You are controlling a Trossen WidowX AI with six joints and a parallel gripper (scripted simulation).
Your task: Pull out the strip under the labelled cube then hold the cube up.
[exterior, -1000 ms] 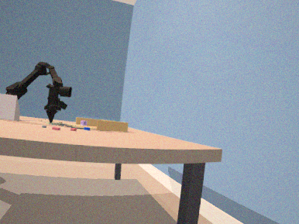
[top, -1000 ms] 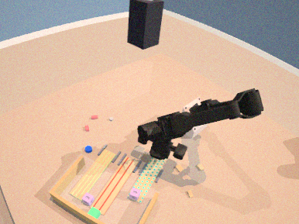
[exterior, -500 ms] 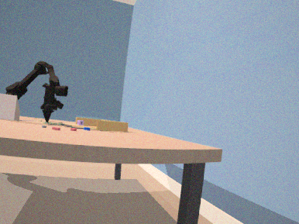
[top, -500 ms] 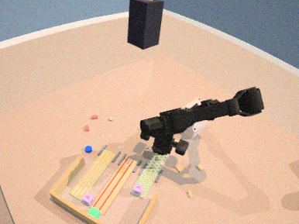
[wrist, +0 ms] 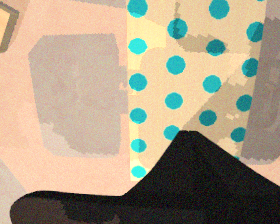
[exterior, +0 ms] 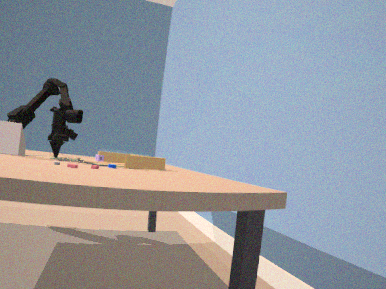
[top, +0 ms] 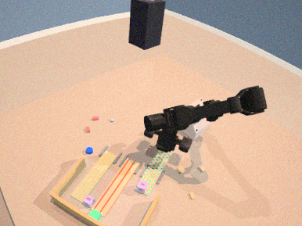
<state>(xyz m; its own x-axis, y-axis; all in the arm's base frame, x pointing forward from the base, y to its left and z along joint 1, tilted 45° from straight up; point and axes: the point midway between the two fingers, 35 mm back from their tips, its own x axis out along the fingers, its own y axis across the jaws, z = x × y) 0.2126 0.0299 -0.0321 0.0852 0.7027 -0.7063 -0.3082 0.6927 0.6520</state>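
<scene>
My gripper tip is now 9 cm short of the dotted strip and 3 cm to the right of it. From my gripper tip the other things lie so: blue disc 24 cm ahead, 21 cm to the right; grey bit 4 cm ahead, 29 cm to the right.
</scene>
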